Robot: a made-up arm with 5 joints. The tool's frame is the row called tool. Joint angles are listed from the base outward.
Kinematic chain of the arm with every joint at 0, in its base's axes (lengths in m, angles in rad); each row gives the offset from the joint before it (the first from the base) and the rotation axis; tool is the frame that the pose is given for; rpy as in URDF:
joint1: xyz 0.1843 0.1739 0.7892 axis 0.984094 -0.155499 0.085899
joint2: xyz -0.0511 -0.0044 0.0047 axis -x
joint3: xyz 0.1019 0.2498 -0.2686 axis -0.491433 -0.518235 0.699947
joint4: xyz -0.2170 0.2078 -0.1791 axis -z
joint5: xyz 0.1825 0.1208 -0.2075 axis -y
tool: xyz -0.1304 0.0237 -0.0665 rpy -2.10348 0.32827 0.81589
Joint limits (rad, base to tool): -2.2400..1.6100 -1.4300..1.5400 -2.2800..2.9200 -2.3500..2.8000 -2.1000..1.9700
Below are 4 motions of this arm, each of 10 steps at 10 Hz.
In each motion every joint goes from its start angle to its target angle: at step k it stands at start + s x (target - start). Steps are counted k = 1, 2, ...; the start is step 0. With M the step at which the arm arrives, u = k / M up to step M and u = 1 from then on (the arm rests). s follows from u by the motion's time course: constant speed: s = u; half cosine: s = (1 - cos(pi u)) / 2; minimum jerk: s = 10 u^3 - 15 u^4 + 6 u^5.
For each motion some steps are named. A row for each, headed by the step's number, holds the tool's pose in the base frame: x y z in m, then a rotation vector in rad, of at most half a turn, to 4 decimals.
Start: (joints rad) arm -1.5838 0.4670 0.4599 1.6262 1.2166
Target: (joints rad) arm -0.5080 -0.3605 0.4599 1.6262 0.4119
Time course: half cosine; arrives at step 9
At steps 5, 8, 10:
5: 0.1530 -0.3486 0.1574 2.4220 -0.1885 0.7740
8: 0.2156 0.2429 -0.0252 -2.6296 0.5886 -0.6262
10: 0.2199 0.2924 -0.0187 -2.5553 0.5964 -0.5898

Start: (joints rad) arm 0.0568 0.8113 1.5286 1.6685 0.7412
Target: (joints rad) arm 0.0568 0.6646 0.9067 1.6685 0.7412
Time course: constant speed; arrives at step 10
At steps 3, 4, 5, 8, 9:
3: 0.5792 -0.1819 0.2377 2.2941 0.9741 1.0575
4: 0.5600 -0.1853 0.2222 2.3409 0.8907 1.0716
5: 0.5402 -0.1869 0.2060 2.3861 0.8058 1.0839
8: 0.4785 -0.1805 0.1552 2.5117 0.5423 1.1085
9: 0.4573 -0.1746 0.1379 2.5499 0.4518 1.1125

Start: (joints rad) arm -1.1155 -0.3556 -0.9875 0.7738 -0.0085
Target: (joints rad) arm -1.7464 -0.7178 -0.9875 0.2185 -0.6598
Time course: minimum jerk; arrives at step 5
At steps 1, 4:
1: 0.2049 0.3590 -0.0733 -1.8649 1.3754 0.1102
4: 0.2477 0.2478 -0.0516 -1.5480 1.1519 0.5409

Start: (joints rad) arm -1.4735 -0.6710 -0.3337 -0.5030 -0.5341
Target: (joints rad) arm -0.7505 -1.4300 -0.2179 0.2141 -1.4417
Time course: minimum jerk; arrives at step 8
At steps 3, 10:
3: 0.0795 0.6533 0.0662 -1.4745 0.1474 1.6517
10: 0.2521 0.9566 0.8085 -0.1322 -0.2001 1.4948

